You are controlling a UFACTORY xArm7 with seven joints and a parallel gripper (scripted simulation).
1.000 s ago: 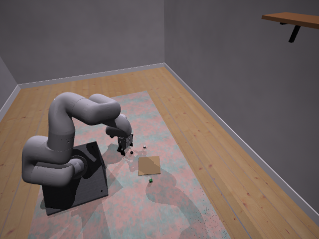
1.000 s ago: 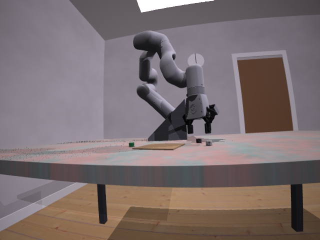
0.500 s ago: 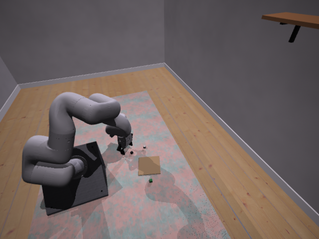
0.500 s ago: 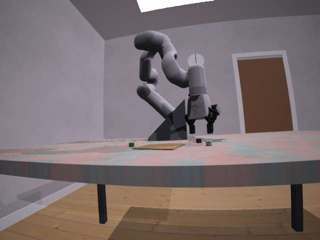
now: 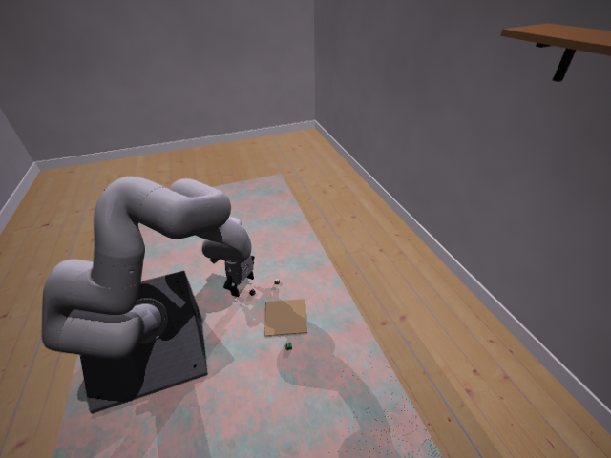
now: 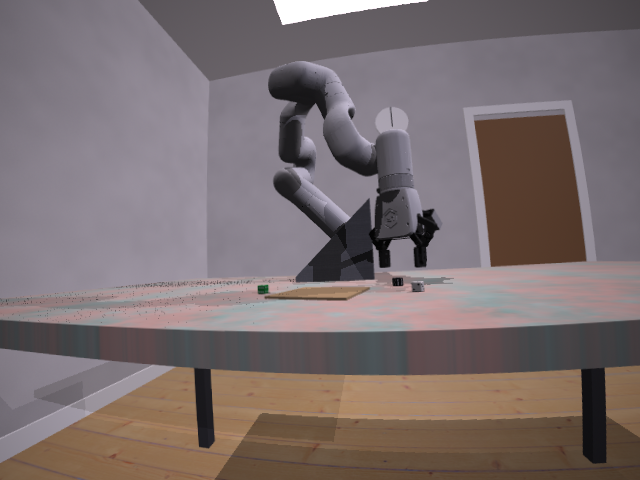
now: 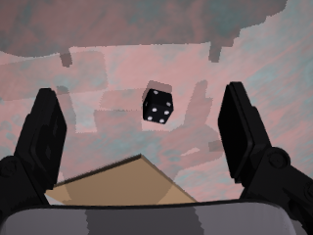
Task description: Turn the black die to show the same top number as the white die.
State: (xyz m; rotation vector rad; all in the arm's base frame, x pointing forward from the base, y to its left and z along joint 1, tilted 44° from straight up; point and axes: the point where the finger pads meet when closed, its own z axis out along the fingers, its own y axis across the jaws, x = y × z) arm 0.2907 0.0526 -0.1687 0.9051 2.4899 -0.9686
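Right now the black die is 40 mm below my hand, 30 mm ahead of it and 10 mm to the right of it. From my hand the other things lie so: green die: 270 mm to the right, 110 mm ahead, 40 mm below; tan mat: 150 mm to the right, 130 mm ahead, 40 mm below; white die: 130 mm ahead, 40 mm below, 10 mm to the left.
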